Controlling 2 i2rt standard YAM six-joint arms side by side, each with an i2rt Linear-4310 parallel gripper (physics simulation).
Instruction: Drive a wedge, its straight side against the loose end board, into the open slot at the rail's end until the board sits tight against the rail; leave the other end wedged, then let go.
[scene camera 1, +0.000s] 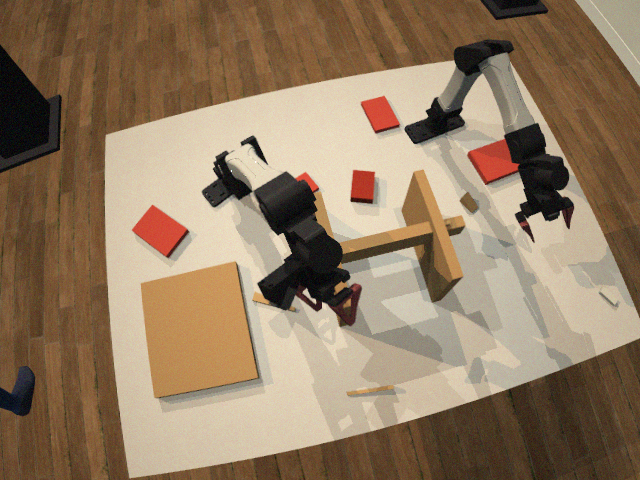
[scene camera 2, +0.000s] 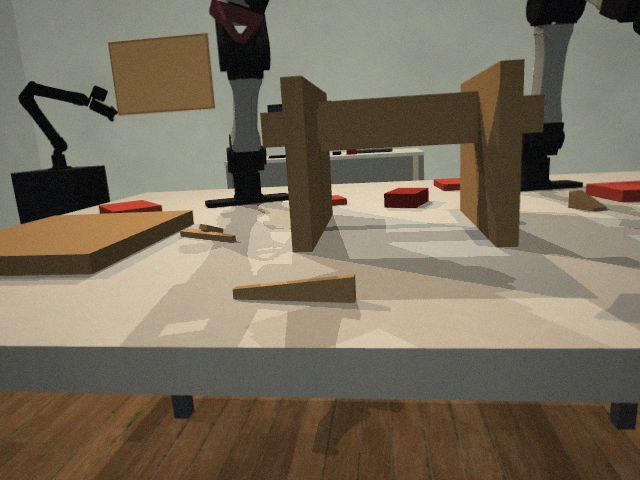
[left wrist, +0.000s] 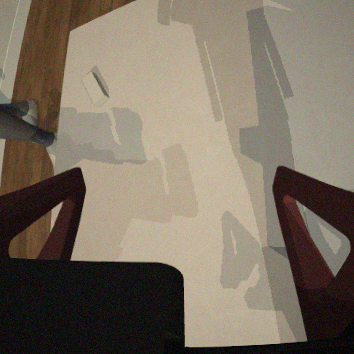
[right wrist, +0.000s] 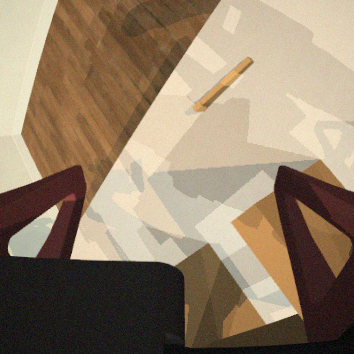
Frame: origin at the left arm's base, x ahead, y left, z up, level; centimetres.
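Where they show: left gripper, fingertip midpoint: (scene camera 1: 551, 235) (left wrist: 178, 177); right gripper, fingertip midpoint: (scene camera 1: 335, 316) (scene camera 2: 252, 6) (right wrist: 179, 175); left arm's base, origin of the base link: (scene camera 1: 434, 126) (scene camera 2: 533, 188); right arm's base, origin of the base link: (scene camera 2: 248, 202).
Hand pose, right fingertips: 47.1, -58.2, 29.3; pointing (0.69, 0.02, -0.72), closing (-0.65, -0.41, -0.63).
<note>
Things, the pixels of their top centre, and the offset from my right fingertips, as dx, dy, dz.
- wooden rail, middle of its top: (scene camera 2: 396, 97) (scene camera 1: 385, 237) -13.6, +19.2, -9.8
- picture-right board, middle of its top: (scene camera 2: 486, 74) (scene camera 1: 438, 221) -11.2, +31.6, -7.4
- picture-left board, middle of its top: (scene camera 2: 307, 87) (scene camera 1: 330, 247) -16.1, +6.4, -7.4
- long wedge, middle of its top: (scene camera 2: 291, 274) (right wrist: 216, 84) (scene camera 1: 370, 390) +15.8, +2.5, -26.9
- big square board, middle of its top: (scene camera 2: 67, 230) (scene camera 1: 194, 328) -17.0, -32.5, -26.8
- small slanted block, middle of its top: (scene camera 2: 587, 192) (scene camera 1: 471, 200) -18.5, +52.6, -26.5
- pale small piece, middle of its top: (left wrist: 91, 86) (scene camera 1: 609, 295) +25.5, +77.3, -28.1
A wooden rail (scene camera 1: 387, 241) (scene camera 2: 398, 121) joins two upright end boards. The picture-right board (scene camera 1: 445, 258) (scene camera 2: 509, 165) has the rail's end through it, with a small piece (scene camera 1: 450, 224) at that end. The picture-left board (scene camera 2: 310, 170) is partly hidden in scene camera 1. A long wedge (scene camera 1: 370, 390) (scene camera 2: 310, 290) (right wrist: 222, 86) lies near the front edge. Another wedge (scene camera 1: 261, 298) (scene camera 2: 206, 235) lies beside the big board. My right gripper (scene camera 1: 334, 312) (right wrist: 179, 175) is open and empty, above the picture-left board. My left gripper (scene camera 1: 550, 232) (left wrist: 178, 177) is open and empty, at the picture's right. The slots are not clearly visible.
A big square board (scene camera 1: 199, 330) (scene camera 2: 93, 232) lies at the left. A small slanted block (scene camera 1: 469, 202) (scene camera 2: 585, 200) lies behind the right board. Red blocks (scene camera 1: 160, 230) (scene camera 1: 362, 186) (scene camera 1: 379, 113) (scene camera 1: 493, 161) lie around the arms. A pale small piece (scene camera 1: 608, 296) (left wrist: 95, 87) lies at the far right.
</note>
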